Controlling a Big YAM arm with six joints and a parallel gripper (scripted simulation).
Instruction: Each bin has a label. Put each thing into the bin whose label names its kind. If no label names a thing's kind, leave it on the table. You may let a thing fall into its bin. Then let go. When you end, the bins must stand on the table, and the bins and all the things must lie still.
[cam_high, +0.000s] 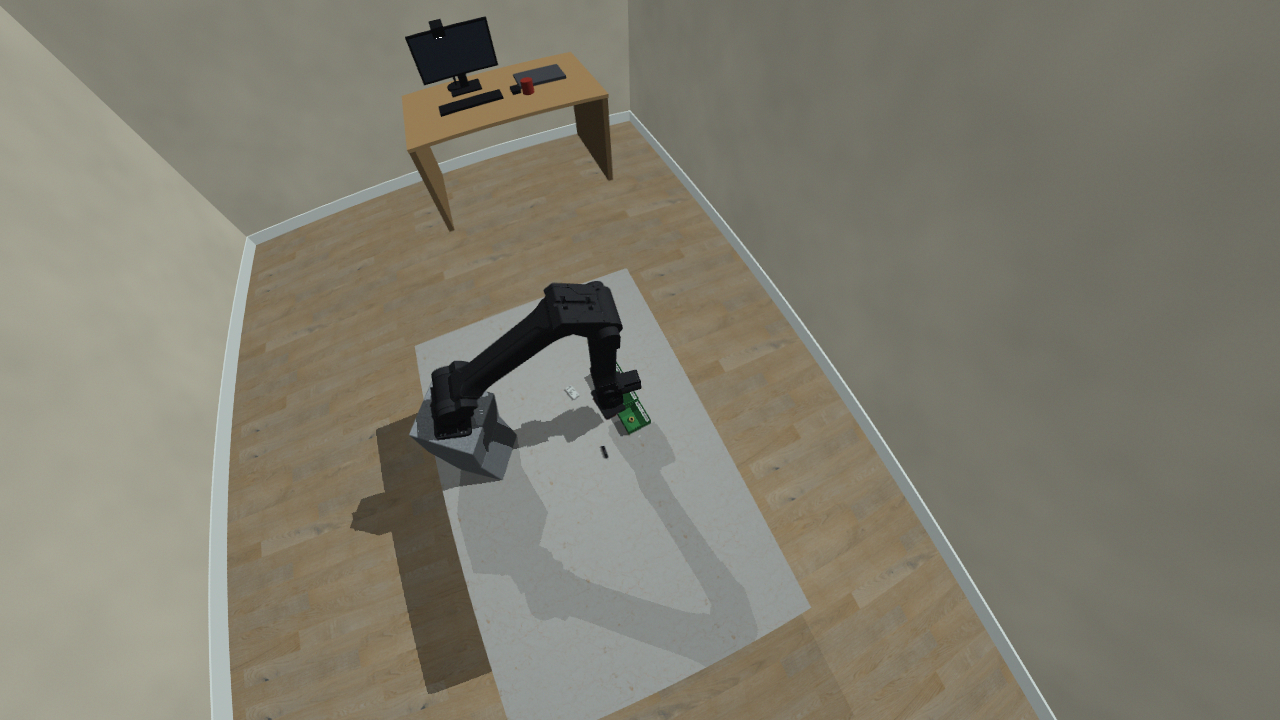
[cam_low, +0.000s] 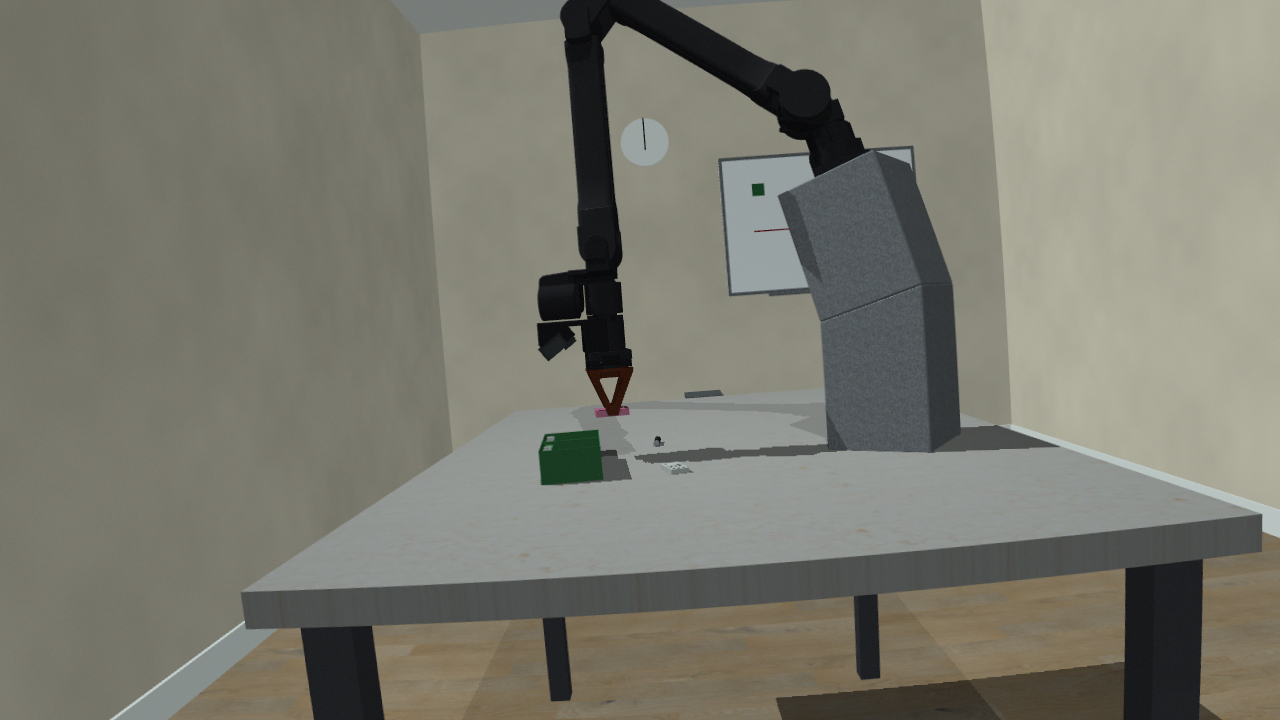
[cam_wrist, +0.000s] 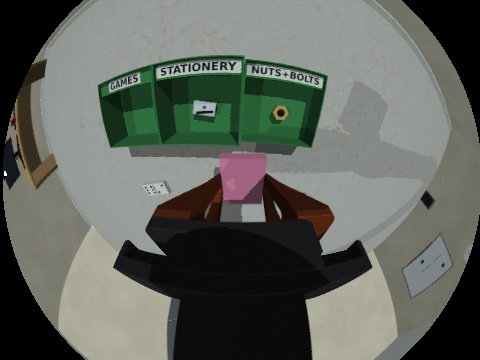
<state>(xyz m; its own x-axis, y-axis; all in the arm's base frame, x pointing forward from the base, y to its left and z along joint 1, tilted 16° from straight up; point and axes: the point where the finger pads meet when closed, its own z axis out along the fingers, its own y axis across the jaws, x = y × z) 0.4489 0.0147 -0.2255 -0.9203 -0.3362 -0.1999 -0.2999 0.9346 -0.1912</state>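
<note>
Right now my hand is 40 mm short of the grey-white piece, 50 mm to the right of it and 60 mm above it. From my hand the other things lie so: pink eraser (right at my hand); then brass nut (60 mm ahead, 20 mm to the right, 70 mm below); then black battery (50 mm behind, 110 mm to the right, 70 mm below).
</note>
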